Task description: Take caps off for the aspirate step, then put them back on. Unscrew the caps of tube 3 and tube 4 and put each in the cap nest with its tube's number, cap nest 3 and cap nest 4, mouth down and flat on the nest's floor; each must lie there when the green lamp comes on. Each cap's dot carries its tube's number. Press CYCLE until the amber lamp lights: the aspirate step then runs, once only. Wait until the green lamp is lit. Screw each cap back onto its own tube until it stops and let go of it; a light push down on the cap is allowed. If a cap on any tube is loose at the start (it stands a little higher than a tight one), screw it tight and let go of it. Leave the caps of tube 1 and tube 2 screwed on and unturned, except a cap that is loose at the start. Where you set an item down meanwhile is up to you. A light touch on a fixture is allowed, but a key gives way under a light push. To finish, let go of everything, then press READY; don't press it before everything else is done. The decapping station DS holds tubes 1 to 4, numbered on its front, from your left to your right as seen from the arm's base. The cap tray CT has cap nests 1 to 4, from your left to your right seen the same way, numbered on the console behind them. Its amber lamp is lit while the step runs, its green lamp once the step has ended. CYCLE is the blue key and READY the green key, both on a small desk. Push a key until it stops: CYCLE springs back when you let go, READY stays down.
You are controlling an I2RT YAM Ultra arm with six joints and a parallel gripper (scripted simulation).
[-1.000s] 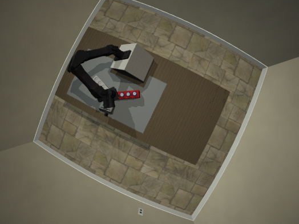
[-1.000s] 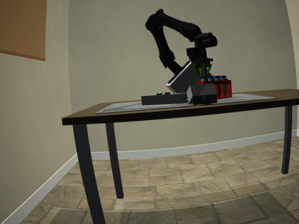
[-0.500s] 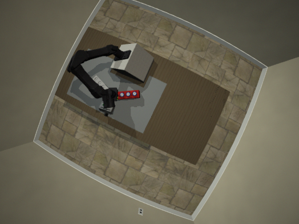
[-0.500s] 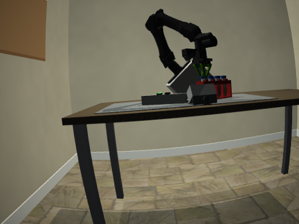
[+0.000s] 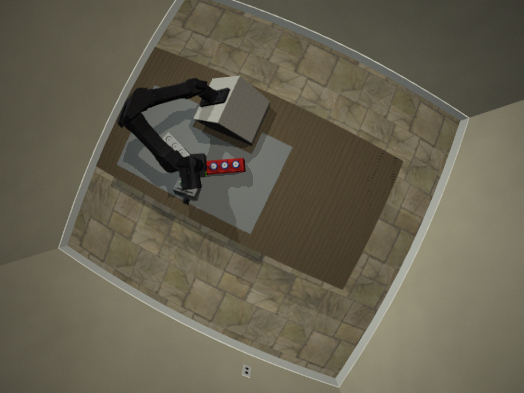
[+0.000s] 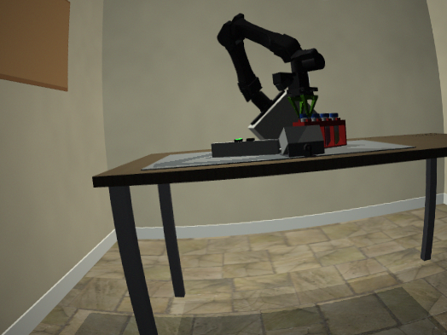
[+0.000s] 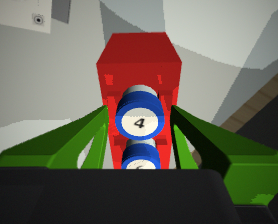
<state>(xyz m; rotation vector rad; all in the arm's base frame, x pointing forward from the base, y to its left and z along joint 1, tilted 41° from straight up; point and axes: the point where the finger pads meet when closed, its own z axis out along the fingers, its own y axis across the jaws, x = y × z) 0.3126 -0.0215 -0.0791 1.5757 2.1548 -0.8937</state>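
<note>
Right now my hand is right at the cap 4. The rest, counted from my hand: blue key (110 mm ahead, 50 mm to the right, 50 mm below); cap 3 (20 mm behind, 50 mm to the left); cap 2 (40 mm behind, 100 mm to the left).
</note>
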